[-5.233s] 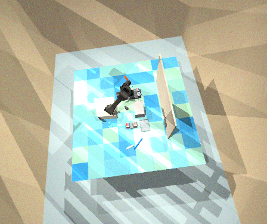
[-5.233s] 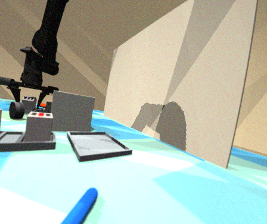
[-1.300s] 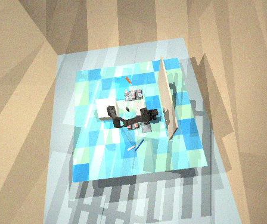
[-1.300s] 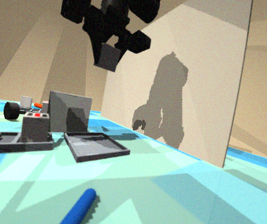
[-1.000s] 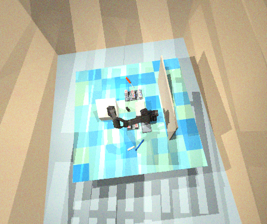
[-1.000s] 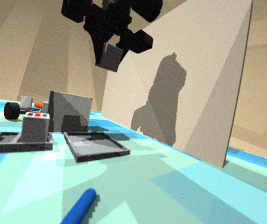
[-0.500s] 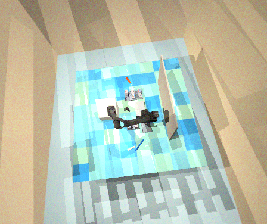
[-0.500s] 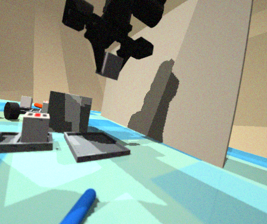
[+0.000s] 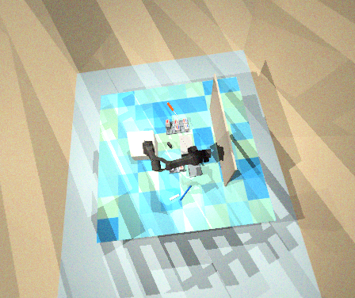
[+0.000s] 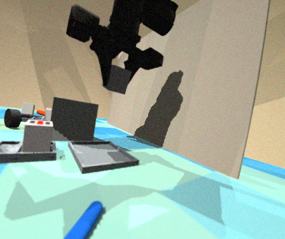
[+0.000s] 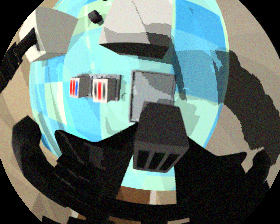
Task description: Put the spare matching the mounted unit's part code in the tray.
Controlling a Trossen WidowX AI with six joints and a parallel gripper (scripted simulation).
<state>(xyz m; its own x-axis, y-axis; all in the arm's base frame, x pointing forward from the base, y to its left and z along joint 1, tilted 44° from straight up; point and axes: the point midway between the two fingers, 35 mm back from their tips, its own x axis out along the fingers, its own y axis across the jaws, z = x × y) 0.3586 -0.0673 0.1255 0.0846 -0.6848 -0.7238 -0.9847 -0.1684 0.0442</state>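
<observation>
The shallow dark tray lies 130 mm below my gripper tip and 10 mm behind it. The rest, counted from my gripper tip: blue pen: 200 mm to the right, 130 mm below, 70 mm behind; plain grey box: 170 mm to the left, 80 mm below, 70 mm behind; dark rack: 150 mm behind, 130 mm below, 10 mm to the right.
</observation>
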